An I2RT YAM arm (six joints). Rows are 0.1 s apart.
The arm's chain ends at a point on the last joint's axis. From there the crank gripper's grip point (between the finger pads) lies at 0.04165 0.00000 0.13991 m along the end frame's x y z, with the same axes.
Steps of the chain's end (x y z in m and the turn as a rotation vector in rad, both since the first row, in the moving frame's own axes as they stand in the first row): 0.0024, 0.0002, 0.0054, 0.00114, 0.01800, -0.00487; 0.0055, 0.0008, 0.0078, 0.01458, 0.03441, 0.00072; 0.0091, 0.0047, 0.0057, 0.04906, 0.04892, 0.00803; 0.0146, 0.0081, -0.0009, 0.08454, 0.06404, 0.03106; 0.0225, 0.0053, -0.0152, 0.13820, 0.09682, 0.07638; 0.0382, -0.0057, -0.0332, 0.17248, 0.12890, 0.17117; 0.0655, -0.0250, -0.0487, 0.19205, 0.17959, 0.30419; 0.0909, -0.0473, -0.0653, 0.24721, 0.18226, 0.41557; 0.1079, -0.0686, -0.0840, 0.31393, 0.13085, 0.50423; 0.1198, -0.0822, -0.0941, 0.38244, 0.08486, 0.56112
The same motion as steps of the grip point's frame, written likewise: 0.0049, -0.0002, 0.0046, 0.00114, 0.01800, -0.00487; 0.0103, -0.0012, 0.0063, 0.01458, 0.03441, 0.00072; 0.0159, -0.0017, 0.0033, 0.04906, 0.04892, 0.00803; 0.0236, -0.0022, -0.0043, 0.08454, 0.06404, 0.03106; 0.0364, -0.0100, -0.0210, 0.13820, 0.09682, 0.07638; 0.0571, -0.0205, -0.0411, 0.17248, 0.12890, 0.17117; 0.0914, -0.0343, -0.0596, 0.19205, 0.17959, 0.30419; 0.1181, -0.0577, -0.0769, 0.24721, 0.18226, 0.41557; 0.1304, -0.0848, -0.0938, 0.31393, 0.13085, 0.50423; 0.1388, -0.1062, -0.1034, 0.38244, 0.08486, 0.56112
